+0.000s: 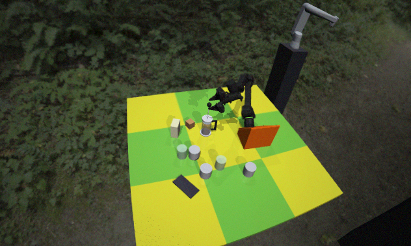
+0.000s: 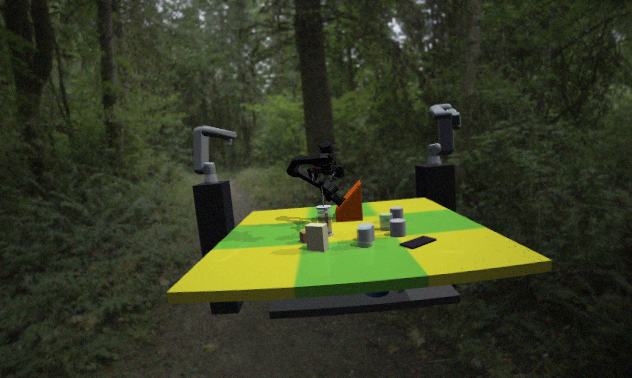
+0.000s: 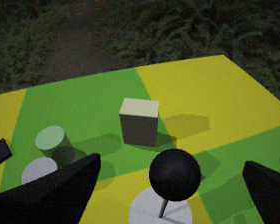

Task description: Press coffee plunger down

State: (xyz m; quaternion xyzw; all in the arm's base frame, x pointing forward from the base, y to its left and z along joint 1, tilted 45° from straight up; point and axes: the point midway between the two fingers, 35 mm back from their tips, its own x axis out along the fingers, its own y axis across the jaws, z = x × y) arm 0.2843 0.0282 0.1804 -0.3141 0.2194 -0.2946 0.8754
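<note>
Right now the coffee press is 14 cm below my gripper tip and 2 cm behind it. Round my gripper tip: dark slab: 38 cm to the left, 26 cm below, 25 cm ahead; then small brown cube: 24 cm below, 9 cm to the right, 9 cm ahead; then cream block: 21 cm below, 21 cm ahead, 4 cm to the right.
</note>
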